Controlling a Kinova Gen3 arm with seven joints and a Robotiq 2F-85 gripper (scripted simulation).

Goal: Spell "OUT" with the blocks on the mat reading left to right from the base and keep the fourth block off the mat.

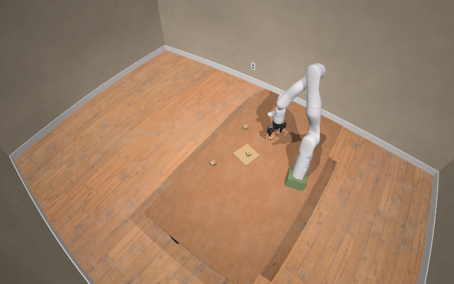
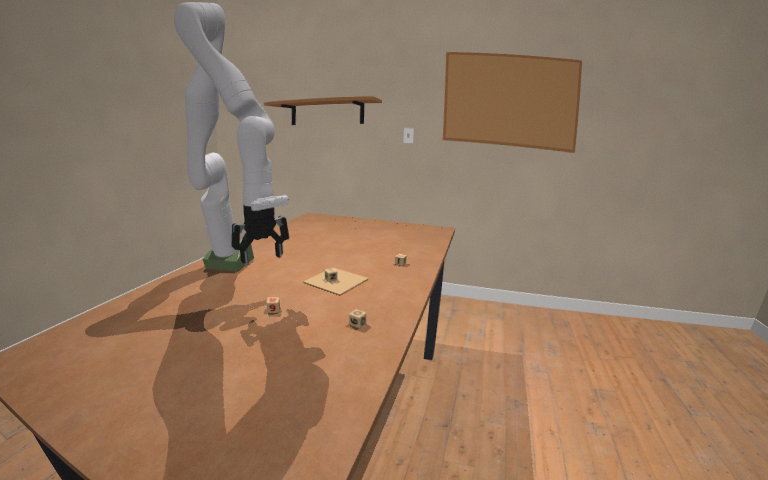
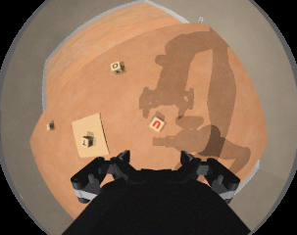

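Right now the letter block is 260 mm ahead of my hand, 110 mm below it and 20 mm to the left of it. From my hand the other things lie so: tan mat (210 mm to the left, 120 mm below, 90 mm ahead).
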